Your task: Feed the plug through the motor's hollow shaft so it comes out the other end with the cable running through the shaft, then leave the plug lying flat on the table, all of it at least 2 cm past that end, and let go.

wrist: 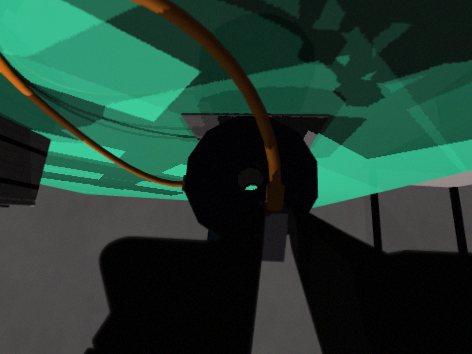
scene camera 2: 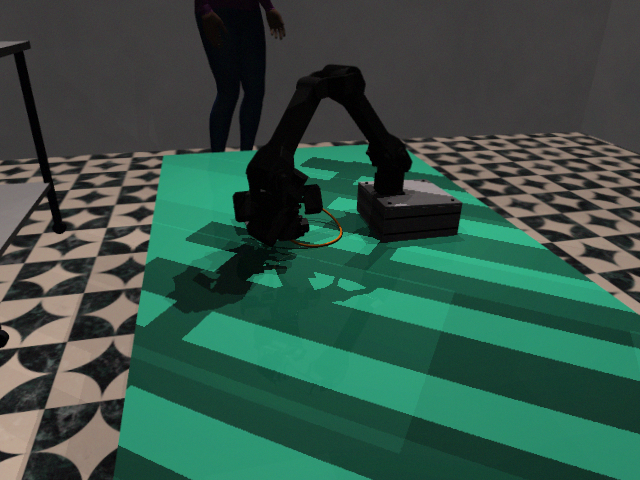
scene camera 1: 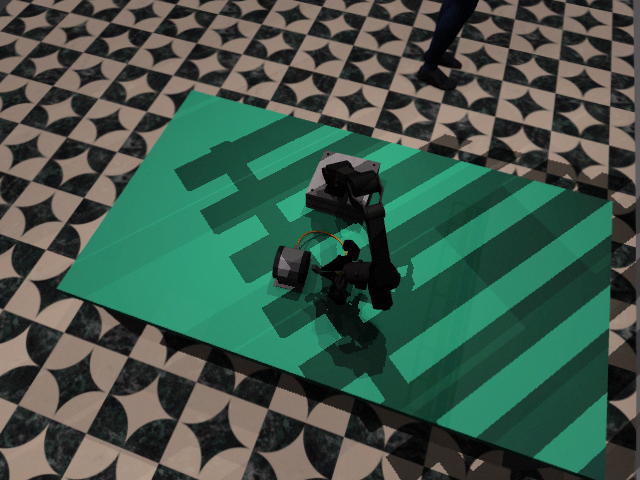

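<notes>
The motor is a dark drum on a small grey foot. In the wrist view, its black end face shows the round shaft opening with a speck of green through it. My gripper is shut on the plug, a small dark grey block with an orange boot, in front of this face. In that view the plug sits to the right of the opening and slightly below it, outside the shaft. The orange cable loops from the motor's side to the plug. Scene camera 2 hides the motor and fingertips behind the arm.
The arm's box-shaped base stands on the green table. A person stands beyond the table. A light-topped stand is at the left.
</notes>
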